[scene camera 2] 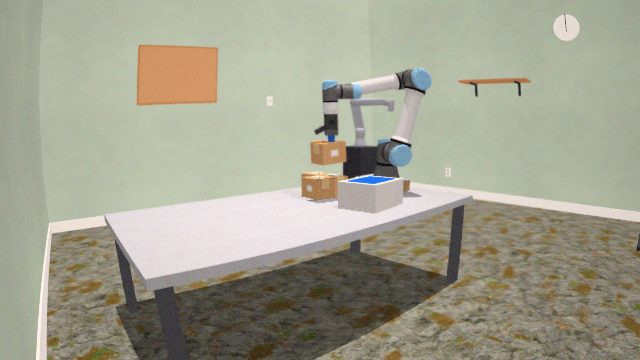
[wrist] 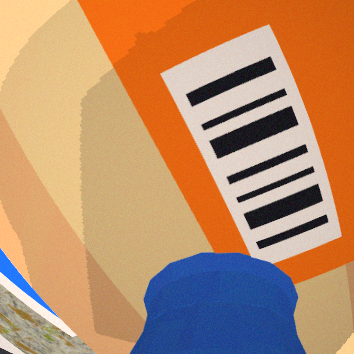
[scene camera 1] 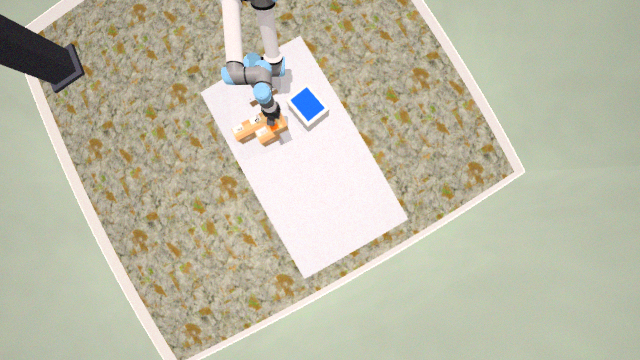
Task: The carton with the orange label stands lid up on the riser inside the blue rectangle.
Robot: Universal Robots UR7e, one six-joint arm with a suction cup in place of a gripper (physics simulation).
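Places are measured from the arm's base along level axes (x ahead, y left, z up), in metres.
Pixels of known places: end effector, tool point: [scene camera 2: 331,144] [wrist: 220,273].
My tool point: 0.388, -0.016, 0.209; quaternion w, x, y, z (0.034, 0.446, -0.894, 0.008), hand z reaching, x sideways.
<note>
Ahead of a thing's pixels: the offset from my tool point to its top centre, as dx, dy, dz. Level surfaces: height alone.
My gripper, a blue suction cup [scene camera 2: 331,138] [wrist: 220,295], is on the lid of the carton with the orange label @[+0.014, -0.008, +0.018] [scene camera 1: 274,127] [scene camera 2: 327,154] [wrist: 135,115]. The carton hangs from the cup, lid up and about level, above the other cartons and apart from them. The orange label and its barcode fill much of the wrist view. The white riser @[-0.037, +0.235, -0.156] [scene camera 1: 317,121] [scene camera 2: 370,196] stands on the table beside the carton group. The blue rectangle @[-0.037, +0.235, -0.156] [scene camera 1: 307,104] [scene camera 2: 372,180] [wrist: 22,285] is on its top, and no carton stands on it. The arm hides part of the held carton in scene camera 1.
Other brown cartons [scene camera 1: 245,132] [scene camera 2: 315,188] stand close together on the white table @[dz -0.276] [scene camera 1: 330,200] [scene camera 2: 215,235], under and beside the held carton. A small brown object [scene camera 2: 406,185] shows behind the riser. A dark pedestal [scene camera 2: 360,162] with a grey arm stands beyond the table.
</note>
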